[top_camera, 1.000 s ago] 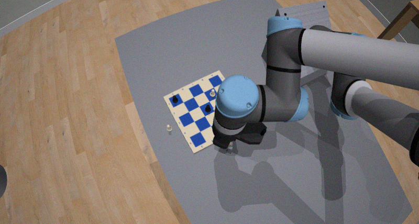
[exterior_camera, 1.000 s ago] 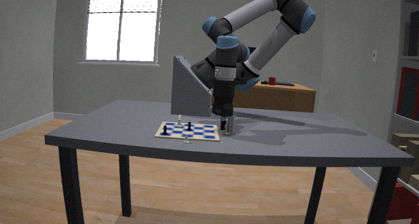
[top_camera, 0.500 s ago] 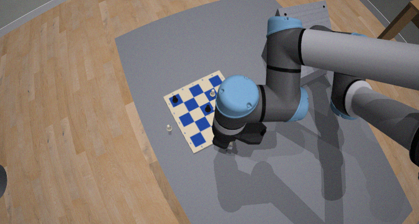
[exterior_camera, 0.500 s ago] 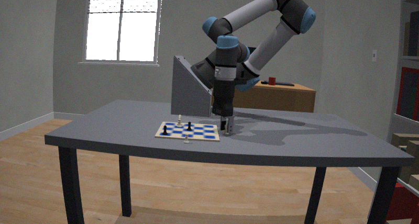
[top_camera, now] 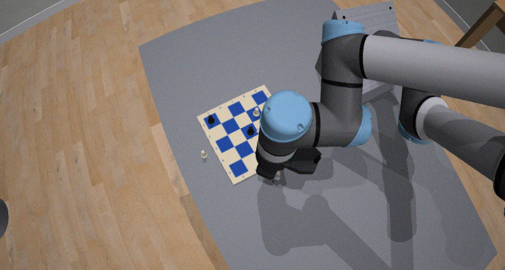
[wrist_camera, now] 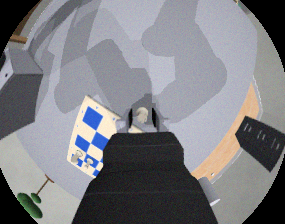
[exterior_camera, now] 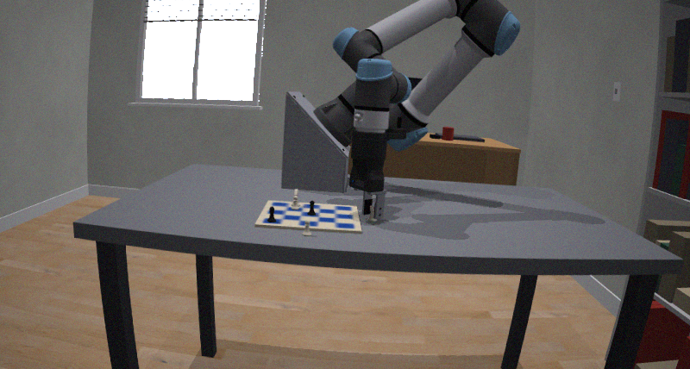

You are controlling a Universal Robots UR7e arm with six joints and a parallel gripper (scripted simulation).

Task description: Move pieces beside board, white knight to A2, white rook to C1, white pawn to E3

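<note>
The white rook lies 10 mm below my hand. From my hand the other things lie so: chessboard 140 mm to the right, 20 mm below, 10 mm ahead; then white knight 180 mm to the right, 60 mm behind, 10 mm below.
</note>
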